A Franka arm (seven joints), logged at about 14 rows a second.
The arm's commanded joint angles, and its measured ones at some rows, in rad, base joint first. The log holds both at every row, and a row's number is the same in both.
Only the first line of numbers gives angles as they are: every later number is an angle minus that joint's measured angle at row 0.
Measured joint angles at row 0: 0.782, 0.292, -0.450, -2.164, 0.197, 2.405, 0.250
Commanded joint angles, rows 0 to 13: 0.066, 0.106, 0.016, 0.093, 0.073, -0.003, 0.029; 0.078, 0.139, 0.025, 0.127, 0.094, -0.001, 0.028; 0.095, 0.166, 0.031, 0.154, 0.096, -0.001, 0.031; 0.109, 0.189, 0.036, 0.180, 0.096, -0.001, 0.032; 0.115, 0.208, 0.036, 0.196, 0.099, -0.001, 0.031; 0.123, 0.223, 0.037, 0.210, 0.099, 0.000, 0.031; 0.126, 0.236, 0.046, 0.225, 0.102, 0.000, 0.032; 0.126, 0.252, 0.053, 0.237, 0.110, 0.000, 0.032; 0.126, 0.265, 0.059, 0.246, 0.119, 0.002, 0.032; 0.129, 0.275, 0.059, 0.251, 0.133, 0.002, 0.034; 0.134, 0.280, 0.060, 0.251, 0.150, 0.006, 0.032; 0.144, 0.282, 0.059, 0.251, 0.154, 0.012, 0.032; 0.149, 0.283, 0.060, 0.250, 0.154, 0.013, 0.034; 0.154, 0.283, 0.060, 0.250, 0.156, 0.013, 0.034
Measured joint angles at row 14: 0.137, 0.275, 0.064, 0.240, 0.133, 0.010, 0.030
